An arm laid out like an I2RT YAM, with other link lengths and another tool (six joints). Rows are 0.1 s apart.
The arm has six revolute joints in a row. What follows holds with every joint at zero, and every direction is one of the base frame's. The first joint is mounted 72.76 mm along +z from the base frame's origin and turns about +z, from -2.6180 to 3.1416 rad. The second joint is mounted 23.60 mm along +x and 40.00 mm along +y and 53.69 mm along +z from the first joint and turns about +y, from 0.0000 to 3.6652 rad. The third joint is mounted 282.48 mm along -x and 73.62 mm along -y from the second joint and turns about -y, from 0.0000 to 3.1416 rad. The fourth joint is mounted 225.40 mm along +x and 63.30 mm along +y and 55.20 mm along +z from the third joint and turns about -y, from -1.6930 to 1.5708 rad. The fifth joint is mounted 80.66 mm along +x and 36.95 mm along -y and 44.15 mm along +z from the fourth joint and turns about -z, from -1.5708 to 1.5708 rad. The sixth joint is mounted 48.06 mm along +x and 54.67 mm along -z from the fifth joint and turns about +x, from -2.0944 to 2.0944 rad. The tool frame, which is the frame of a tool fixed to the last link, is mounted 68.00 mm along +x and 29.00 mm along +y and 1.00 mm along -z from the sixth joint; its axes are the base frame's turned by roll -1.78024, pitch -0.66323 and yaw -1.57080 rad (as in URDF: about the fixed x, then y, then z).
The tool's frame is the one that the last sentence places.
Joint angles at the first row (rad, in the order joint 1, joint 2, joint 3, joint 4, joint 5, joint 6):
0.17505 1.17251 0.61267 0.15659 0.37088 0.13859
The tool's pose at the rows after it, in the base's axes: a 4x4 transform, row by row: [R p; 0 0 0 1], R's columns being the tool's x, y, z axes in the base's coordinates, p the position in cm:
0.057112 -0.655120 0.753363 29.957; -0.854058 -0.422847 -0.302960 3.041; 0.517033 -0.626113 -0.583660 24.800; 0 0 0 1
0.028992 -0.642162 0.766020 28.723; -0.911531 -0.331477 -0.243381 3.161; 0.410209 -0.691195 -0.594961 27.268; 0 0 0 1
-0.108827 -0.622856 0.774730 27.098; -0.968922 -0.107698 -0.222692 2.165; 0.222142 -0.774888 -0.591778 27.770; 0 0 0 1
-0.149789 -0.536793 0.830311 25.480; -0.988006 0.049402 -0.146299 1.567; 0.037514 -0.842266 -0.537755 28.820; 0 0 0 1
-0.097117 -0.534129 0.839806 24.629; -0.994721 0.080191 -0.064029 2.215; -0.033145 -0.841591 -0.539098 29.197; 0 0 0 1
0.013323 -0.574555 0.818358 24.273; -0.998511 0.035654 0.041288 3.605; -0.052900 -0.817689 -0.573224 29.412; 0 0 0 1
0.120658 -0.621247 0.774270 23.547; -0.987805 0.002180 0.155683 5.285; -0.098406 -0.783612 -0.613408 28.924; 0 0 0 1
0.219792 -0.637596 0.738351 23.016; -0.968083 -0.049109 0.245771 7.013; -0.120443 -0.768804 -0.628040 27.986; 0 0 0 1
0.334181 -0.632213 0.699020 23.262; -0.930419 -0.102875 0.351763 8.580; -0.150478 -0.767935 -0.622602 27.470; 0 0 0 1
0.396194 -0.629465 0.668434 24.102; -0.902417 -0.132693 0.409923 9.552; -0.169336 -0.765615 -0.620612 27.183; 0 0 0 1
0.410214 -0.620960 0.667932 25.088; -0.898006 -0.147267 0.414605 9.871; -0.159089 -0.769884 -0.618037 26.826; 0 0 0 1
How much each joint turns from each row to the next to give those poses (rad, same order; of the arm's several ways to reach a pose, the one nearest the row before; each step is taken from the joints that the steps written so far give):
-0.00016 -0.06592 0.11132 -0.26537 -0.00565 0.09969
-0.00287 -0.06845 0.05818 -0.11573 -0.04187 0.11517
-0.00640 -0.08863 -0.04931 -0.01894 0.02254 0.22924
-0.03654 -0.10750 -0.06263 0.04211 -0.07146 0.14616
-0.00307 -0.03730 0.00184 -0.03354 -0.07730 0.04507
0.00339 0.01002 0.04030 -0.06572 -0.11103 -0.01654
0.02580 0.00457 0.01498 -0.05983 -0.09908 0.00918
0.04351 0.00474 -0.02650 0.01033 -0.06405 -0.00708
0.00529 0.04203 -0.01918 0.05885 -0.11693 -0.02596
0.00004 0.06149 0.00189 0.05286 -0.06976 -0.01541
-0.00005 0.04796 -0.00308 0.05384 -0.00825 -0.01514

